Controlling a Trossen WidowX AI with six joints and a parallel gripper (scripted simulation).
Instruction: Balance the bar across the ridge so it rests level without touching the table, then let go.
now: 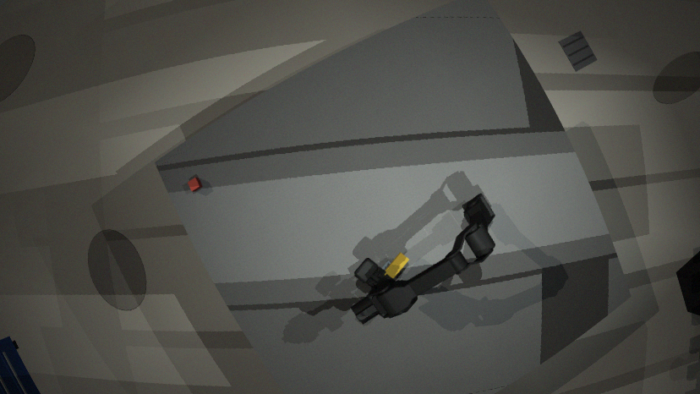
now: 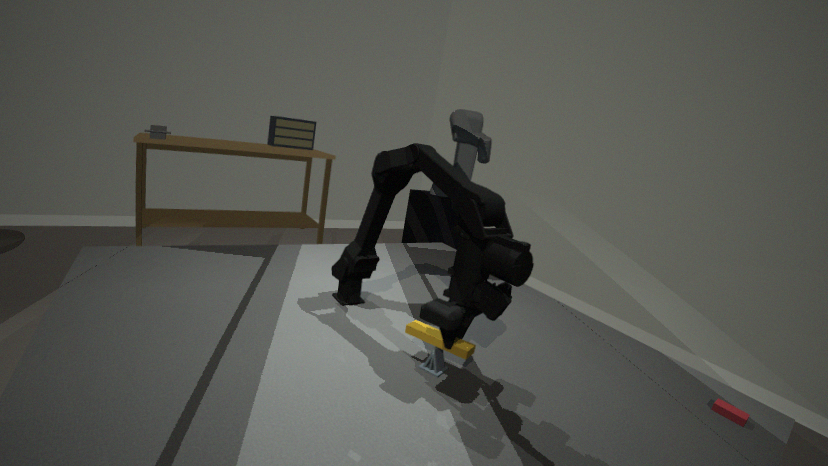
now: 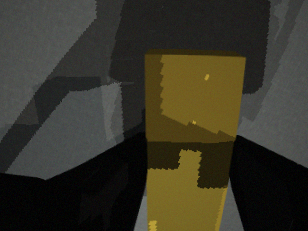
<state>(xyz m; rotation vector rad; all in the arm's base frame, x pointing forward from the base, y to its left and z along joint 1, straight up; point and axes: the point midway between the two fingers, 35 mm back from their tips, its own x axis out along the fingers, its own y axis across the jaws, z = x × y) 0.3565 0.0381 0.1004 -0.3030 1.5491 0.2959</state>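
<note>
Now: the yellow bar 3 cm behind my gripper tip and 1 cm to the right of it. The rest, counted from my gripper tip: red block: 38 cm ahead, 54 cm to the right, 5 cm below.
</note>
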